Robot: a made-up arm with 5 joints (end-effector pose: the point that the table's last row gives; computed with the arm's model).
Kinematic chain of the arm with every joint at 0, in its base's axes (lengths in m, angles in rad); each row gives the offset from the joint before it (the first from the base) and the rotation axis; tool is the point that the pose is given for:
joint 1: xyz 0 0 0.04 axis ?
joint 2: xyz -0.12 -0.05 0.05 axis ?
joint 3: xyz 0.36 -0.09 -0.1 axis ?
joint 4: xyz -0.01 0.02 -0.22 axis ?
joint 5: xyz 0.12 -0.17 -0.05 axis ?
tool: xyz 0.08 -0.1 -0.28
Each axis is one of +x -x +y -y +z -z.
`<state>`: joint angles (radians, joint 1 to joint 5).
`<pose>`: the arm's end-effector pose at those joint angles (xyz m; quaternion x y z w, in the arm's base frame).
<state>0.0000 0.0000 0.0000 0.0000 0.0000</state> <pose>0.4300 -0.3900 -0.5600 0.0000 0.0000 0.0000 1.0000</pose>
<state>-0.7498 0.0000 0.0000 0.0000 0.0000</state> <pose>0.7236 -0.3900 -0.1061 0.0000 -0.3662 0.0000 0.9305</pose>
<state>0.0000 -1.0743 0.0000 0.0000 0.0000</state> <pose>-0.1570 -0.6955 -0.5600 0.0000 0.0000 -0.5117 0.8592</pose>
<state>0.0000 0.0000 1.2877 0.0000 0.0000</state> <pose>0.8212 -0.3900 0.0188 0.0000 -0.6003 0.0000 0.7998</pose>
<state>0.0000 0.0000 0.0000 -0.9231 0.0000</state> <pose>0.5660 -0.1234 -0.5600 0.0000 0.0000 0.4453 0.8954</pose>
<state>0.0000 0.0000 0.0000 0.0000 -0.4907</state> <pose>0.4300 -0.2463 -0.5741 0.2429 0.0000 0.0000 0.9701</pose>
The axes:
joint 1: +y
joint 2: +z
joint 3: -y
joint 4: -z
joint 5: -x

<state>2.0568 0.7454 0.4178 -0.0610 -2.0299</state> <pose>-0.3054 0.4213 -0.1282 0.7291 0.4711 -0.4959 0.0236</pose>
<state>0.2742 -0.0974 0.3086 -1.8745 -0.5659</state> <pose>0.2781 0.0470 -0.6350 0.1543 0.2181 0.7460 0.6100</pose>
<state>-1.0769 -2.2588 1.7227 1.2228 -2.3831</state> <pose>-0.3840 -0.2711 -0.4276 0.3994 0.8796 -0.1978 0.1664</pose>
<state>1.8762 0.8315 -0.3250 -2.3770 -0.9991</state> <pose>-0.4149 0.0237 0.3116 -0.7027 -0.2725 -0.4119 0.5121</pose>
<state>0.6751 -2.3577 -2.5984 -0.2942 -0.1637</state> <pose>0.0505 0.2095 0.3895 -0.8072 -0.2220 0.5467 0.0134</pose>
